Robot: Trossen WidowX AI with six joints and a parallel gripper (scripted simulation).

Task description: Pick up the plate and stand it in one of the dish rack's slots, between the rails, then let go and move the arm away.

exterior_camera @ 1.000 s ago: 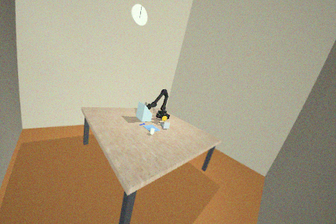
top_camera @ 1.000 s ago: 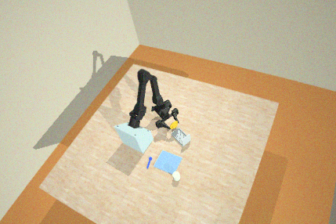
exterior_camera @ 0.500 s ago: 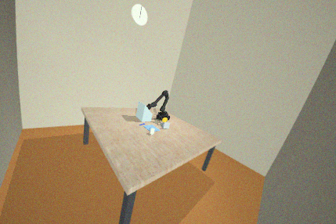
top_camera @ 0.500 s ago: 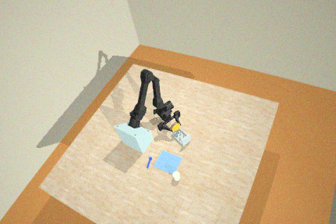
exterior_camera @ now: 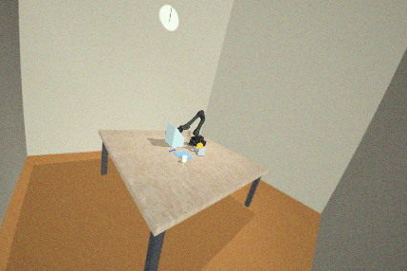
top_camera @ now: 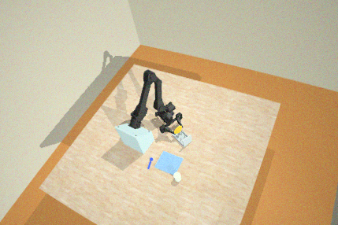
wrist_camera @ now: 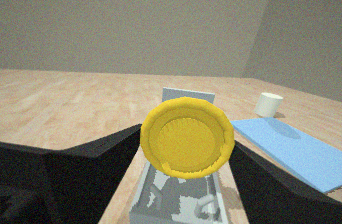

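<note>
The grey dish rack lies 20 mm ahead of my gripper tip, 10 mm to the right of it and 40 mm below it. The rest, counted from my gripper tip: yellow plate: 10 mm behind; then blue spoon: 70 mm behind, 270 mm to the right, 60 mm below; then light blue mat: 40 mm ahead, 220 mm to the right, 60 mm below.
</note>
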